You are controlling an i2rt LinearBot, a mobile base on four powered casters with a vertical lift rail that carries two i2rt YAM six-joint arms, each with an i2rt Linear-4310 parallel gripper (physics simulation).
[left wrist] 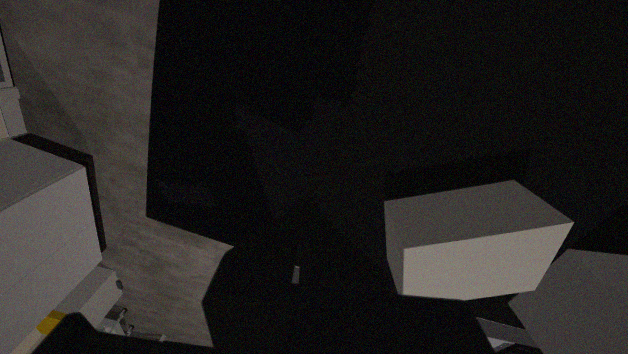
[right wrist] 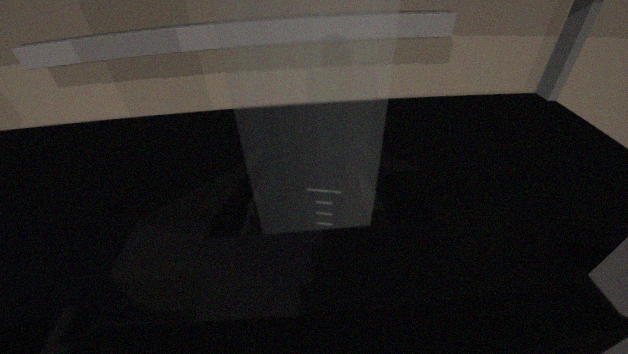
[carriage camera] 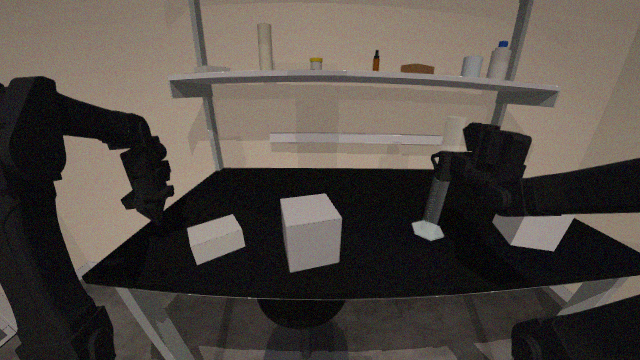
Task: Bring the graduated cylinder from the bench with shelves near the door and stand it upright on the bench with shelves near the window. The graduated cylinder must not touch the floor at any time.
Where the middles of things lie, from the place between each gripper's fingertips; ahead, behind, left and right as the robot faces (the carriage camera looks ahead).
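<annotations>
My right hand is 60 mm above the graduated cylinder (carriage camera: 427,228) and 30 mm past it.
From my left hand, the graduated cylinder is 110 mm above it, 60 mm ahead of it and 760 mm to the right of it.
</annotations>
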